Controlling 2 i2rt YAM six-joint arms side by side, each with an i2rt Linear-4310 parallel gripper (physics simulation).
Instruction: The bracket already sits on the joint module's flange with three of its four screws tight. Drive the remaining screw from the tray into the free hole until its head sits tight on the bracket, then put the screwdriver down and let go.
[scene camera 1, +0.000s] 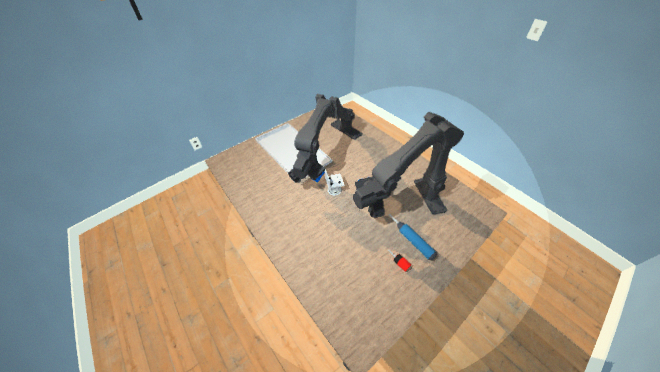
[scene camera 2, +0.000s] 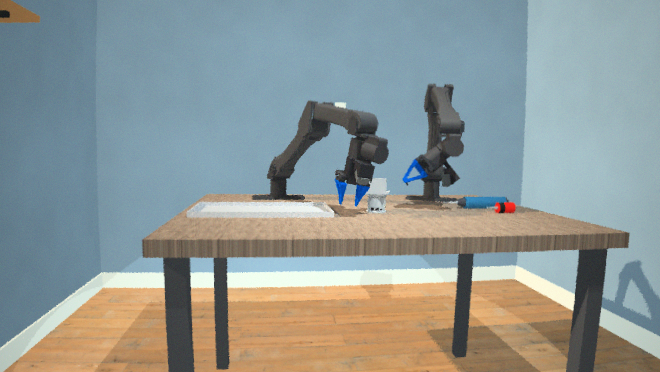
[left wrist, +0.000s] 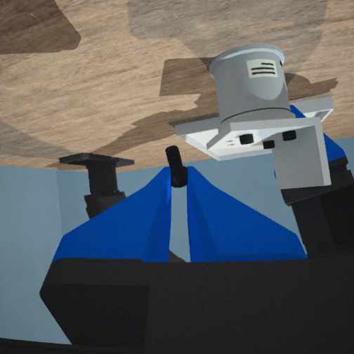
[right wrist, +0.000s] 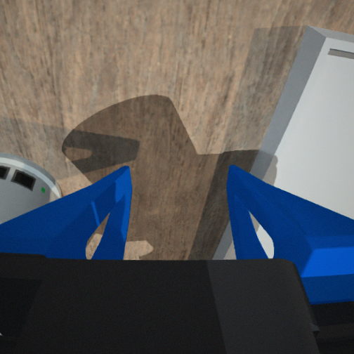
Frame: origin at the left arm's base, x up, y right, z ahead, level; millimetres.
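Where they show: left gripper, fingertip midpoint: (scene camera 1: 357, 184) (scene camera 2: 403, 181); right gripper, fingertip midpoint: (scene camera 1: 314, 178) (scene camera 2: 348, 205); left arm's base, link origin: (scene camera 1: 429, 196) (scene camera 2: 431, 200); right arm's base, link origin: (scene camera 1: 346, 129) (scene camera 2: 278, 198).
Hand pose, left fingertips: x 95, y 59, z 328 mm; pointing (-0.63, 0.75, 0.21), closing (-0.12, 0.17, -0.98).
Each offset is from my left fingertips to the top centre of the thing.
The joint module @[dx -32, dy +71, dz +82 mm] (scene camera 1: 334, 190) (scene camera 2: 376, 205) (left wrist: 251, 92) (right wrist: 22, 201) stands on the table, with the light L-shaped bracket (scene camera 2: 378, 186) (left wrist: 303, 162) on its top. Three black screw heads show on the bracket in the left wrist view. My left gripper (scene camera 2: 406, 182) (left wrist: 178, 177) is shut on a black screw (left wrist: 173, 156), whose shaft points out past the fingertips. It is apart from the bracket, to its right in scene camera 2. My right gripper (scene camera 2: 348, 204) (right wrist: 178, 176) is open and empty, low between the module and the tray @[dx -79, dy +394, dz +244 mm] (scene camera 2: 260, 214) (right wrist: 288, 105). The blue screwdriver @[dx -54, dy -234, dz -153 mm] (scene camera 1: 417, 241) (scene camera 2: 485, 202) lies on the table.
A short red screwdriver @[dx -61, dy -313, dz -69 mm] (scene camera 1: 403, 263) (scene camera 2: 506, 207) lies beside the blue one, on the right part of the table (scene camera 2: 380, 242) in scene camera 2. In the left wrist view, a blue right finger (left wrist: 336, 148) and the dark right wrist show behind the bracket.
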